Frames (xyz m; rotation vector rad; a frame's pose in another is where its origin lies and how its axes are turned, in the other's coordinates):
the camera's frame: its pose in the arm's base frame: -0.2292 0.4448 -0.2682 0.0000 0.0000 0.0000
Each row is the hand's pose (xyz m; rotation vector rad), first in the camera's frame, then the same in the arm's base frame.
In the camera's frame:
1: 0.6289 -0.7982 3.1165 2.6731 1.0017 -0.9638
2: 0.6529 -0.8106 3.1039 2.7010 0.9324 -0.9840
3: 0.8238 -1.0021 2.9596 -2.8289 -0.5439 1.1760
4: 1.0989 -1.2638 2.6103 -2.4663 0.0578 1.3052
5: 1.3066 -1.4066 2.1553 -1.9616 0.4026 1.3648
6: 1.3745 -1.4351 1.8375 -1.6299 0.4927 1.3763
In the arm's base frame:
1: 0.3997 -0.3534 2.8483 2.6731 1.0017 -0.9638
2: 0.4237 -0.3658 2.8357 2.7010 0.9324 -0.9840
3: 0.5946 -0.5573 2.6914 -2.8289 -0.5439 1.1760
4: 0.8697 -0.8190 2.3421 -2.4663 0.0578 1.3052
5: 1.0774 -0.9618 1.8871 -1.9616 0.4026 1.3648
6: 1.1453 -0.9903 1.5693 -1.6299 0.4927 1.3763

